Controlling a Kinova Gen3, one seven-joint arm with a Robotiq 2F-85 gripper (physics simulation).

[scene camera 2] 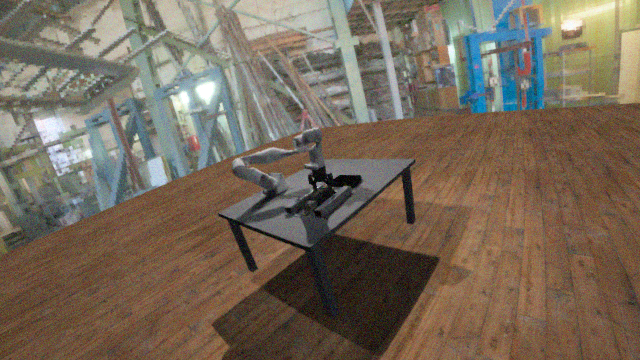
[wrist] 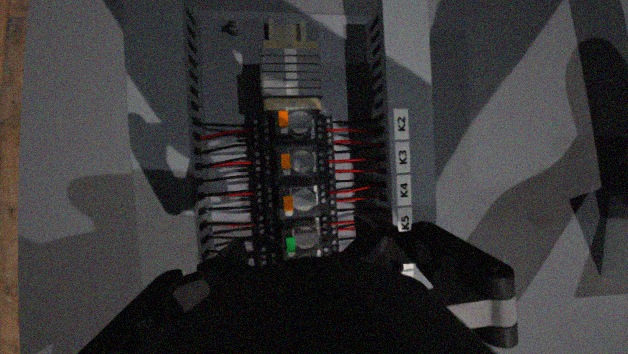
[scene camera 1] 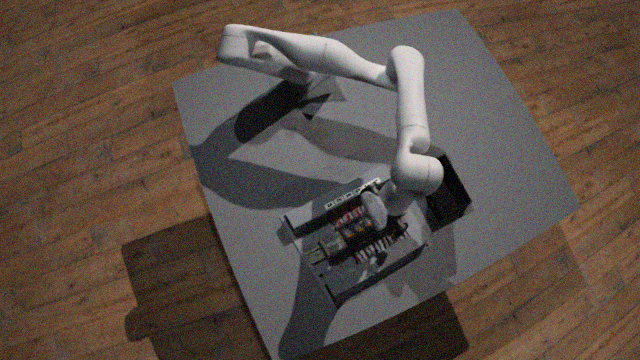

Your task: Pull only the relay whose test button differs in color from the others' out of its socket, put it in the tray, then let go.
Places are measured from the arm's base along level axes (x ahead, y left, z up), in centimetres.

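Pixels of known places: gripper, fingertip midpoint: (scene camera 2: 322, 191) (wrist: 301, 238); arm's base at its link origin: (scene camera 2: 272, 184) (scene camera 1: 304, 70).
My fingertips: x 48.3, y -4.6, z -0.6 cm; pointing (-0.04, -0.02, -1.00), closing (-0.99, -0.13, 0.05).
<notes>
For each thing: its top centre in the pictures, then the offset to it from my fingertips. "pt": a spot on its surface instead.
- relay with the green test button, top centre: (wrist: 302, 243) dx +0.1, dy -0.3, dz +1.9 cm
- black tray at its top centre: (scene camera 1: 444, 185) (scene camera 2: 345, 178) dx +0.8, dy +22.9, dz -1.5 cm
- label strip at a spot on its surface: (wrist: 401, 159) (scene camera 1: 340, 200) pt dx -8.8, dy -5.9, dz -0.7 cm
The relay with the green test button (wrist: 306, 237) sits in its socket in the row, its near edge close to the dark gripper body in the wrist view. Further up the row, three relays (wrist: 302, 123) (wrist: 302, 161) (wrist: 305, 199) with orange buttons sit in their sockets. My gripper (wrist: 301, 238) (scene camera 2: 320, 181) is open and empty, low over the relay row, with one finger on each side of it near the green-button relay. The fingertips are dark, and their exact height is hard to tell. In scene camera 1 the wrist hides the green button. The black tray (scene camera 1: 461, 186) (scene camera 2: 356, 181) stands beside the panel.
Grey wiring ducts (wrist: 410, 95) (scene camera 1: 382, 274) flank the row, with red and black wires running to the sockets. The label strip (wrist: 401, 159) (scene camera 1: 345, 197) reads K2 to K5. Grey terminal blocks (wrist: 291, 75) stand at the far end. The arm's shadow darkens the table.
</notes>
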